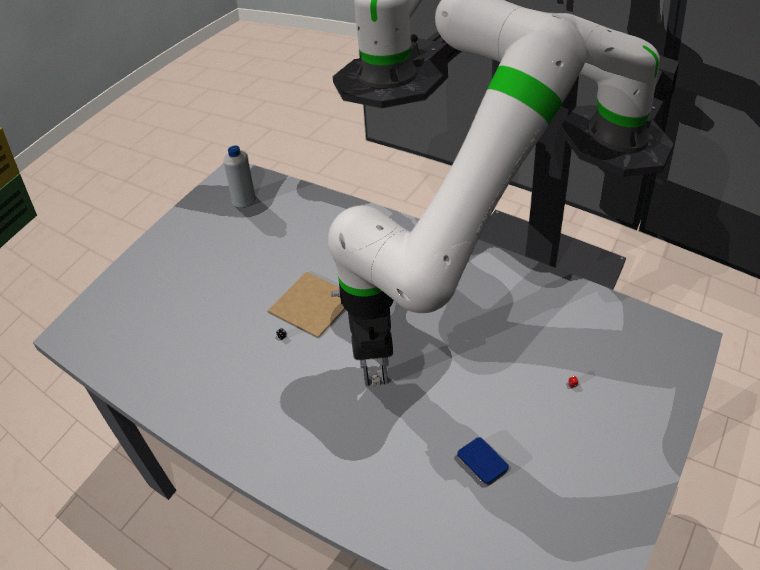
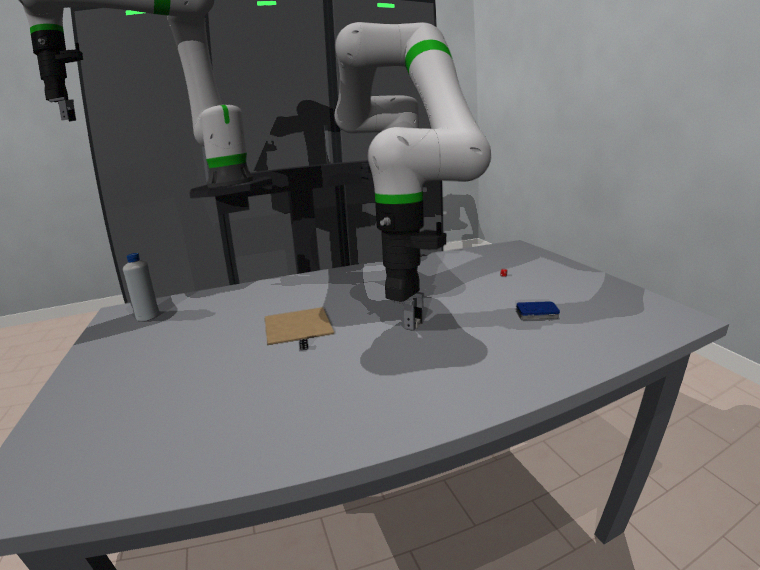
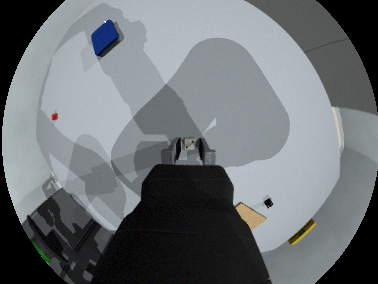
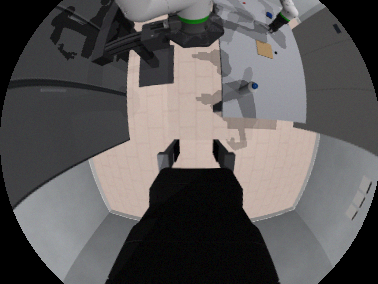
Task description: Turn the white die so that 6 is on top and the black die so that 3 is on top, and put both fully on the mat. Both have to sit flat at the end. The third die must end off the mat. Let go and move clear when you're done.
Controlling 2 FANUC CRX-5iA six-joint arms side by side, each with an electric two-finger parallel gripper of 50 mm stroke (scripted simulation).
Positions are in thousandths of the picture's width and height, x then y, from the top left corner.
Scene:
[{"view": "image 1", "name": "left gripper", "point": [495, 668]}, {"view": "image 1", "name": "tan mat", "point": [405, 534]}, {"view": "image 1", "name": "blue-topped box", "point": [628, 801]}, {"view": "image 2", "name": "left gripper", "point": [544, 571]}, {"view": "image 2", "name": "right gripper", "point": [91, 211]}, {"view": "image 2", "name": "tan mat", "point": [385, 573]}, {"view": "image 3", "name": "left gripper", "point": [501, 509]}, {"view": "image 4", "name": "right gripper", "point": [520, 516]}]

